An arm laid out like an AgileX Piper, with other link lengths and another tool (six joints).
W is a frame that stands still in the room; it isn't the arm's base.
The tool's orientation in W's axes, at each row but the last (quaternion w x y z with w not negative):
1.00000 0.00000 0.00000 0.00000
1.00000 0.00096 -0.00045 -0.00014
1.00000 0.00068 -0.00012 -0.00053
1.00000 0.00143 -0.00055 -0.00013
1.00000 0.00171 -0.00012 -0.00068
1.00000 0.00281 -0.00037 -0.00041
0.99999 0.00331 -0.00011 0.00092
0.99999 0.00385 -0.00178 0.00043
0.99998 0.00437 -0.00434 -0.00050
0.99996 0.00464 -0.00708 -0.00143
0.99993 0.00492 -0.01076 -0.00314
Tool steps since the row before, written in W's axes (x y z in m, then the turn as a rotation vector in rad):
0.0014 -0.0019 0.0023 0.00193 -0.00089 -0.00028
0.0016 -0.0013 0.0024 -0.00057 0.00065 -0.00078
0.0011 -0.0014 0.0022 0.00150 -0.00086 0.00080
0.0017 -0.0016 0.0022 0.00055 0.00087 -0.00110
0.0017 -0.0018 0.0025 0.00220 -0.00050 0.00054
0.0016 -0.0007 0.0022 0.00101 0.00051 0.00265
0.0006 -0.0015 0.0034 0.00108 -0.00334 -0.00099
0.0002 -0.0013 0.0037 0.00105 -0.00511 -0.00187
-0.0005 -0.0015 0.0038 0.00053 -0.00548 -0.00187
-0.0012 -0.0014 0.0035 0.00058 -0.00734 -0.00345
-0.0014 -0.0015 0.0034 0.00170 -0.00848 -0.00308
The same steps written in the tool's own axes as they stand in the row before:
0.0014 -0.0019 0.0023 0.00193 -0.00089 -0.00028
0.0016 -0.0013 0.0024 -0.00057 0.00065 -0.00078
0.0011 -0.0014 0.0022 0.00150 -0.00086 0.00080
0.0017 -0.0016 0.0022 0.00055 0.00087 -0.00110
0.0017 -0.0018 0.0025 0.00220 -0.00050 0.00054
0.0016 -0.0007 0.0022 0.00101 0.00053 0.00265
0.0006 -0.0015 0.0034 0.00107 -0.00335 -0.00097
0.0002 -0.0013 0.0037 0.00104 -0.00513 -0.00183
-0.0005 -0.0015 0.0038 0.00052 -0.00550 -0.00183
-0.0011 -0.0014 0.0035 0.00055 -0.00737 -0.00339
-0.0013 -0.0015 0.0034 0.00169 -0.00850 -0.00303

